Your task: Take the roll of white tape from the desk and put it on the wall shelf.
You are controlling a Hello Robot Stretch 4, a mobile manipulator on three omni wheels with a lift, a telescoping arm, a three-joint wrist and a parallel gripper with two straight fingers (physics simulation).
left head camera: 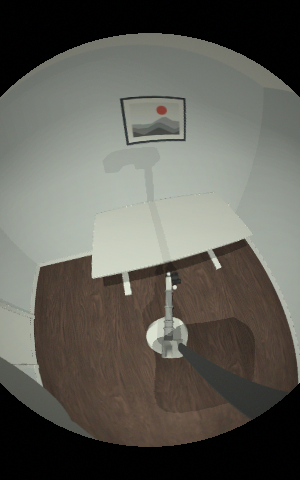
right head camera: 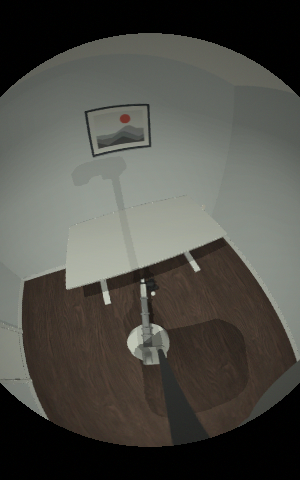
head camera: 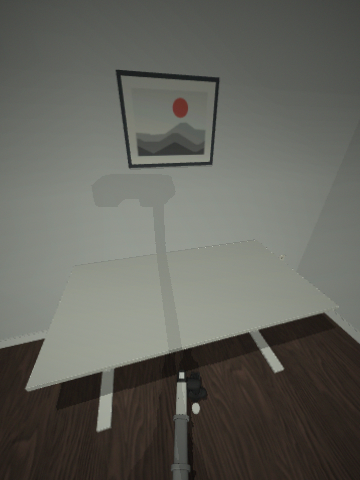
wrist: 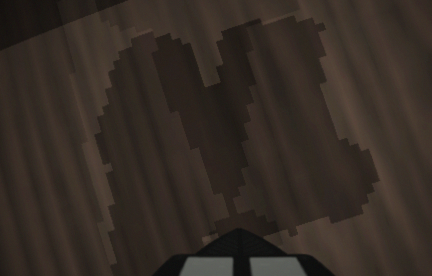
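My gripper (wrist: 239, 249) is shut, its dark fingertips meeting with nothing visible between them in the wrist view. In the head view the dark wrist and gripper hang past the arm's end, in front of the desk, and the fingers are too small to make out. A small white round thing (head camera: 195, 408) (left head camera: 174, 287) (right head camera: 153, 293), which looks like the roll of tape, is over the dark floor just right of the arm. It does not show in the wrist view. The white desk (head camera: 120, 310) (left head camera: 120, 240) (right head camera: 95, 255) stands ahead. The wall shelf does not show.
A framed picture (head camera: 170, 120) (left head camera: 154, 120) (right head camera: 118, 130) hangs above the desk. Two white desk feet (head camera: 105, 400) (head camera: 267, 352) reach out over the wooden floor (head camera: 320, 410) (wrist: 40, 150). A tiny pale thing (head camera: 282, 257) (right head camera: 203, 207) shows by the desk's back right corner.
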